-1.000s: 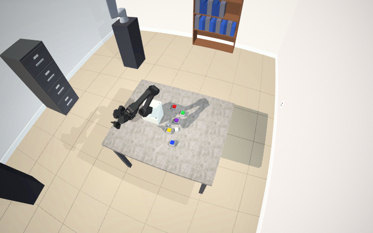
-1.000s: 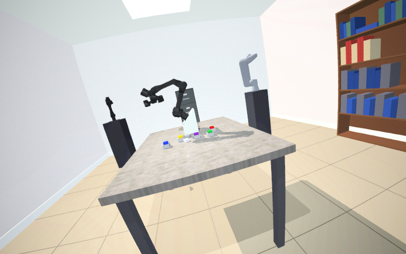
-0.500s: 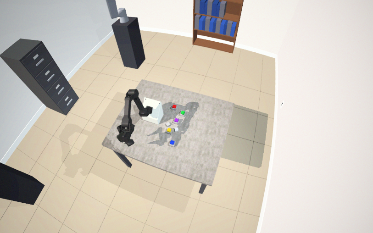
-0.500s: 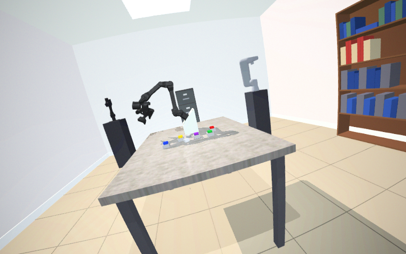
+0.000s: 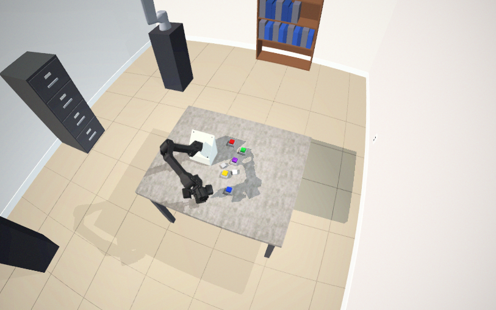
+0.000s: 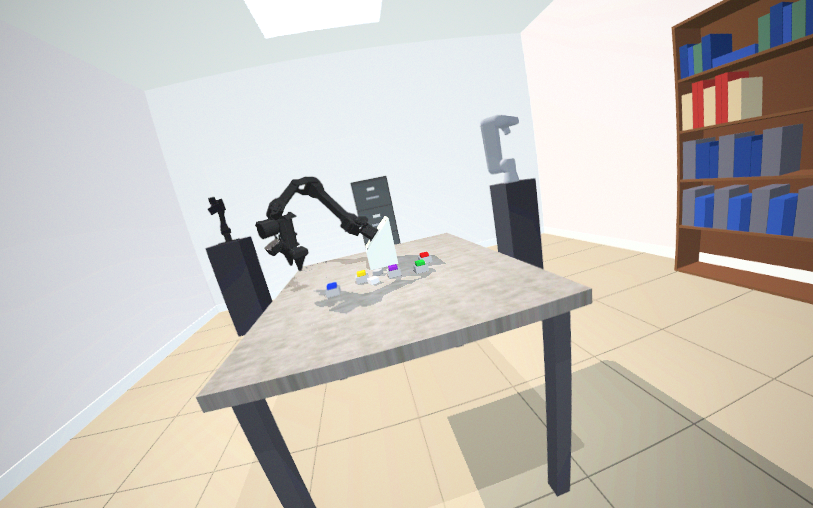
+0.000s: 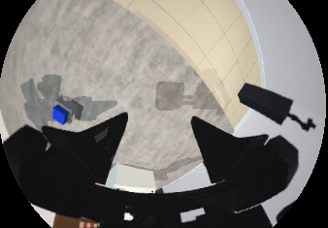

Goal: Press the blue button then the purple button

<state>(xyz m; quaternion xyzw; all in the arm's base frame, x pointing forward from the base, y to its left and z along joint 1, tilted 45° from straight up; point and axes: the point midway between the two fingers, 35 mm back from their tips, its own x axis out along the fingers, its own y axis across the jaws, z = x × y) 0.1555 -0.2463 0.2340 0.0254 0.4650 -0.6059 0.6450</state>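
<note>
Right now the blue button is 15 cm to the left of my gripper tip, 15 cm ahead of it and 6 cm below it. The rest, counted from my gripper tip: yellow button 25 cm to the left, 8 cm ahead, 6 cm below; green button 48 cm to the left, 13 cm ahead, 6 cm below; purple button 38 cm to the left, 11 cm ahead, 6 cm below.
</note>
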